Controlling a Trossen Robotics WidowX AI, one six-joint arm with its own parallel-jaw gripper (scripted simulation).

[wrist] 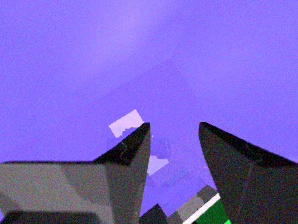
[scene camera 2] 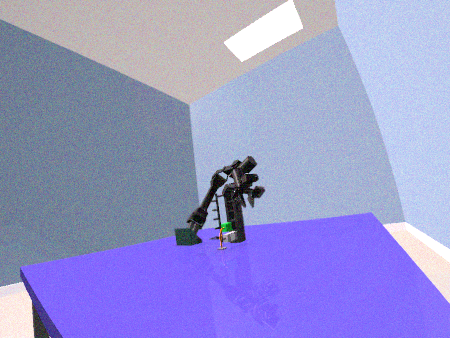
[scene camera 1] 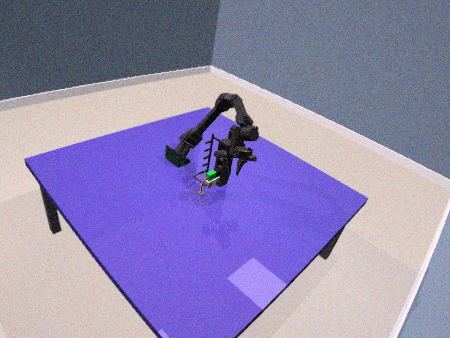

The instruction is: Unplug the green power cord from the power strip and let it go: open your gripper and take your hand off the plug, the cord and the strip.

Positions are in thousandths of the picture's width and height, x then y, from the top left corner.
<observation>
I see my gripper (scene camera 2: 554, 614).
My gripper is seen too in the wrist view (wrist: 586, 574).
</observation>
